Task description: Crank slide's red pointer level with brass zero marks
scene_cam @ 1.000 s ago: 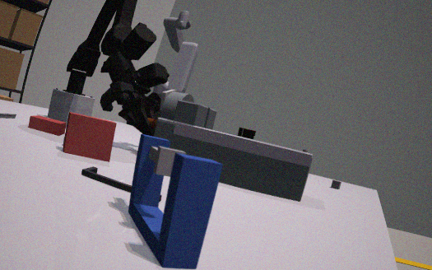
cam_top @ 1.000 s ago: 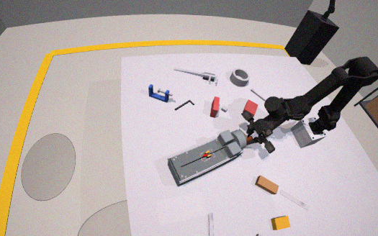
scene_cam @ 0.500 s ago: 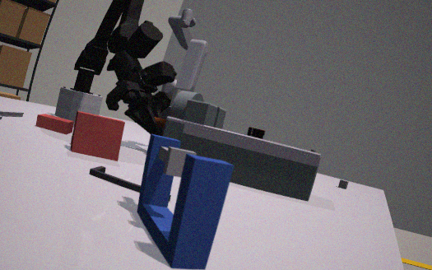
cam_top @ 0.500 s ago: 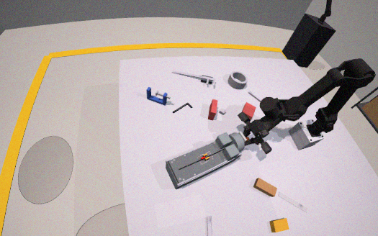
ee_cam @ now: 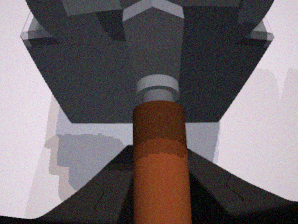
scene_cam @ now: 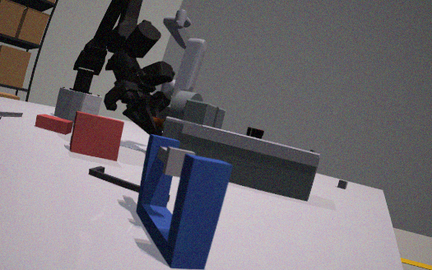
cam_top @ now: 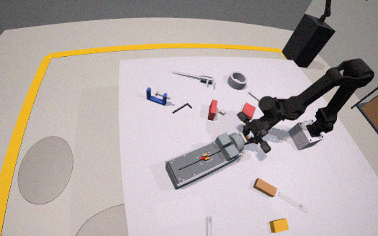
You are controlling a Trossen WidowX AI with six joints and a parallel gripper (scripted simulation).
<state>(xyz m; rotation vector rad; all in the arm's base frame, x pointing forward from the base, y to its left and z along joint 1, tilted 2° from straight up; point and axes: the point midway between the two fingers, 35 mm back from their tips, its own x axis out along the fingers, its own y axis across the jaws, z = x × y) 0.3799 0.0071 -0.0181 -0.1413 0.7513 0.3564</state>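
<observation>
My gripper tip is now 3 cm below the crank handle, 2 cm past it and 1 cm to the left of it. Also, from my gripper tip: tan block: 18 cm to the left, 8 cm behind, 2 cm below; then red pointer: 16 cm ahead, 6 cm to the left, 5 cm above; then black hex key: 21 cm to the right, 18 cm ahead, 3 cm below.
</observation>
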